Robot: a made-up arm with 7 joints. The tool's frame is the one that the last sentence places. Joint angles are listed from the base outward.
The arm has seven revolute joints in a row. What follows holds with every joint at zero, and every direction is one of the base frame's.
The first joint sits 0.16 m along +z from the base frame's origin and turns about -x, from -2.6 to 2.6 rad.
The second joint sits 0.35 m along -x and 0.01 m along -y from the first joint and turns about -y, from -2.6 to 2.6 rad.
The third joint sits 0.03 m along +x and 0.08 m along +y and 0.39 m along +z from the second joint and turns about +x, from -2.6 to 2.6 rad.
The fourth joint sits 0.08 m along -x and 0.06 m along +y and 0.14 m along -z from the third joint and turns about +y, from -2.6 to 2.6 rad.
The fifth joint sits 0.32 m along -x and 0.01 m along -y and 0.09 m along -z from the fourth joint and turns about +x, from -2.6 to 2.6 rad.
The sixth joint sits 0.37 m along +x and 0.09 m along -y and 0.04 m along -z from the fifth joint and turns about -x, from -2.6 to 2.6 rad.
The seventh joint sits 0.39 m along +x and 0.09 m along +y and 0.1 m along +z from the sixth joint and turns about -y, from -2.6 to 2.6 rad.
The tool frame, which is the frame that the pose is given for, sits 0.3 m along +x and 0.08 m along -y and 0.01 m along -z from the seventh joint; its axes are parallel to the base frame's.
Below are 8 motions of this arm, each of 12 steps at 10 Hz.
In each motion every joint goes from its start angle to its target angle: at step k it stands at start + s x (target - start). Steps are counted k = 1, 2, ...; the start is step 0. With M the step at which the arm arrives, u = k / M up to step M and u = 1 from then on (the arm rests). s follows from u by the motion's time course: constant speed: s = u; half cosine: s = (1 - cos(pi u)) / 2; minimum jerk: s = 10 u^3 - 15 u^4 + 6 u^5.
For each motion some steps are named. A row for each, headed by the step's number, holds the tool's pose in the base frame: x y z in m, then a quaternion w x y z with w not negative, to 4 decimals.
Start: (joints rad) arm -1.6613 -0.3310 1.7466 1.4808 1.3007 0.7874 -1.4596
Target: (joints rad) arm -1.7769 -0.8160 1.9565 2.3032 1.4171 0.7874 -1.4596
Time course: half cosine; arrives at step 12
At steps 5, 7, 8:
5: -0.4381 -0.9102 0.5683 0.4909 0.0943 0.1530 -0.8525
7: -0.3837 -0.9475 0.4201 0.5206 0.2037 0.1919 -0.8066
8: -0.3523 -0.9526 0.3487 0.5285 0.2527 0.2118 -0.7823

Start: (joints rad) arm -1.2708 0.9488 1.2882 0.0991 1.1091 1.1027 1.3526
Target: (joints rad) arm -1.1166 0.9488 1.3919 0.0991 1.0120 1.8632 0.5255
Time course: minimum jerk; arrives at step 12
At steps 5, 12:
5: -0.4554 -0.6593 0.5675 0.1215 0.6875 -0.5912 -0.4037
12: -0.4339 -0.6159 0.8516 0.4835 0.5984 -0.5880 -0.2498

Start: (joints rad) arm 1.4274 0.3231 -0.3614 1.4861 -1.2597 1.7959 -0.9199
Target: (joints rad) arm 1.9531 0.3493 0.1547 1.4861 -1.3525 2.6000 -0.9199
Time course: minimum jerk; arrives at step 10
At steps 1, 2, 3, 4, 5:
1: -0.1357 -0.2640 0.3487 0.7477 0.6452 -0.1564 -0.0128
2: -0.1313 -0.2646 0.3309 0.7572 0.6371 -0.1411 -0.0296
3: -0.1237 -0.2672 0.2927 0.7757 0.6183 -0.1084 -0.0654
4: -0.1167 -0.2747 0.2366 0.7989 0.5866 -0.0602 -0.1181
5: -0.1148 -0.2894 0.1714 0.8199 0.5434 -0.0031 -0.1801

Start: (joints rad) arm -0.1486 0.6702 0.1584 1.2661 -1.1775 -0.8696 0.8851
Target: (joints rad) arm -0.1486 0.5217 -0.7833 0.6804 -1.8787 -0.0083 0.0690
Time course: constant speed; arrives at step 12
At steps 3, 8, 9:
3: 0.1619 0.1931 0.2089 0.9508 -0.2465 -0.0912 0.1637
8: 0.1866 -0.0492 0.1347 0.7207 -0.6791 0.0919 0.1045
9: 0.1846 -0.1130 0.1423 0.6452 -0.7493 0.1273 0.0776

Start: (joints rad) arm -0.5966 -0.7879 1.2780 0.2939 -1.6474 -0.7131 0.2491
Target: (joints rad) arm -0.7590 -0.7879 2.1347 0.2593 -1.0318 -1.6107 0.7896
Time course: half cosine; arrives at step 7
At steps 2, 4, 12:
2: 0.4844 0.3166 0.2180 0.7139 0.6388 0.2864 -0.0133
4: 0.4239 0.2524 0.1144 0.3428 0.8342 0.2773 -0.3311
12: 0.3011 0.3585 0.1392 0.0811 -0.7721 -0.3164 0.5451

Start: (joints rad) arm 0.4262 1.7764 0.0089 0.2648 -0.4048 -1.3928 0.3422
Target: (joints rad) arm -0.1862 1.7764 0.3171 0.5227 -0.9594 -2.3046 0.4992
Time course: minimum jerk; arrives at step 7
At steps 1, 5, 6, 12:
1: -0.5569 0.1321 0.7857 0.5983 0.2881 -0.6290 0.4043
5: -0.3621 -0.1136 0.7531 0.4544 0.6391 -0.5461 0.2946
6: -0.3342 -0.1357 0.7388 0.4216 0.6823 -0.5282 0.2788
12: -0.3290 -0.1394 0.7360 0.4151 0.6903 -0.5246 0.2758

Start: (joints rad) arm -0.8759 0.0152 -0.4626 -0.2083 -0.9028 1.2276 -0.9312
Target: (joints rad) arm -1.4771 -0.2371 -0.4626 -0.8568 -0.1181 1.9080 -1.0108
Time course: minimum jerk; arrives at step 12
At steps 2, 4, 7, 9, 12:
2: 0.1859 -0.4260 0.4089 0.6023 -0.6127 0.2673 -0.4362
4: 0.1880 -0.4637 0.3903 0.6439 -0.5526 0.2788 -0.4497
7: 0.1904 -0.5496 0.3155 0.7270 -0.3812 0.3156 -0.4760
9: 0.1894 -0.5880 0.2607 0.7565 -0.2783 0.3396 -0.4847
12: 0.1883 -0.6021 0.2350 0.7653 -0.2330 0.3504 -0.4871

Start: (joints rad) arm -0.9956 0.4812 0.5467 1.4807 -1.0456 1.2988 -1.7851
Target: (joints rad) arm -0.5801 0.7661 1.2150 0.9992 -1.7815 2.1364 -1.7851
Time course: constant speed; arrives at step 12
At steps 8, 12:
8: -0.2702 0.1077 0.6911 0.6381 -0.4882 0.1018 -0.5866
12: -0.4358 0.1264 0.8222 0.4902 -0.3740 -0.0343 -0.7865

